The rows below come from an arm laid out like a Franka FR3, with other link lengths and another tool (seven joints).
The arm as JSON. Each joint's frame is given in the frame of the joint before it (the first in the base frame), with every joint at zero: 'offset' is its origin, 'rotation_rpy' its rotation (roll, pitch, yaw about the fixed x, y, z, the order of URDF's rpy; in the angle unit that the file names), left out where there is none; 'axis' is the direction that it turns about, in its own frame. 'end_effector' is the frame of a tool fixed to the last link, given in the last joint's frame.
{
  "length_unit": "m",
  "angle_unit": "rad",
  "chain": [
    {
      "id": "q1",
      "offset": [
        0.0,
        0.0,
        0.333
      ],
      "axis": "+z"
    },
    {
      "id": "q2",
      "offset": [
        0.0,
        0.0,
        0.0
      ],
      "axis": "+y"
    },
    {
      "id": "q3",
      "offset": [
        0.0,
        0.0,
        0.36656
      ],
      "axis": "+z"
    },
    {
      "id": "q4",
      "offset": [
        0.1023,
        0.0,
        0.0
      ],
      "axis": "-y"
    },
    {
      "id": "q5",
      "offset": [
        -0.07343,
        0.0,
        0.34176
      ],
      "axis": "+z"
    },
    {
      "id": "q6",
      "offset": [
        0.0,
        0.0,
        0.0
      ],
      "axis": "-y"
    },
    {
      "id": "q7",
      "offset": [
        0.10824,
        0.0,
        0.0
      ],
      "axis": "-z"
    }
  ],
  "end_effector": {
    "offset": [
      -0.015,
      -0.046,
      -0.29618
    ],
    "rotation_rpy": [
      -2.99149,
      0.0,
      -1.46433
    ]
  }
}
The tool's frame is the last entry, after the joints.
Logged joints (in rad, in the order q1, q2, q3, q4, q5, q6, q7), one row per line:
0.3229, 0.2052, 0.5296, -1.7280, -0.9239, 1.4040, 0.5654
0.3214, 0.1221, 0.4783, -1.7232, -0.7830, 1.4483, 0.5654
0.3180, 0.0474, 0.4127, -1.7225, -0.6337, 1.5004, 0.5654
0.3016, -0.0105, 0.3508, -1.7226, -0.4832, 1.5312, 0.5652
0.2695, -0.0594, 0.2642, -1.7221, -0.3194, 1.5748, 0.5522
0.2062, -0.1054, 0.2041, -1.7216, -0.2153, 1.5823, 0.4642
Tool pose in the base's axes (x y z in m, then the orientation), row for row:
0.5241, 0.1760, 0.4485, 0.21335, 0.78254, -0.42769, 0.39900
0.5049, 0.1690, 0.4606, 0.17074, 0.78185, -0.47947, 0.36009
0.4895, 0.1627, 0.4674, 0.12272, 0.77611, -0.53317, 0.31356
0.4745, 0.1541, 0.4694, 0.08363, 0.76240, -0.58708, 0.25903
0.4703, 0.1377, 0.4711, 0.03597, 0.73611, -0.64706, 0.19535
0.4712, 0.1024, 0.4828, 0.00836, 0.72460, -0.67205, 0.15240
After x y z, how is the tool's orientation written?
As a quaternion, w x y z.
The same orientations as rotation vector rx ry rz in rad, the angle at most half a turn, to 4 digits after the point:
2.1719, -1.1870, 1.1074
2.2206, -1.3618, 1.0227
2.2644, -1.5556, 0.9148
2.2754, -1.7522, 0.7731
2.2611, -1.9875, 0.6000
2.2644, -2.1002, 0.4762

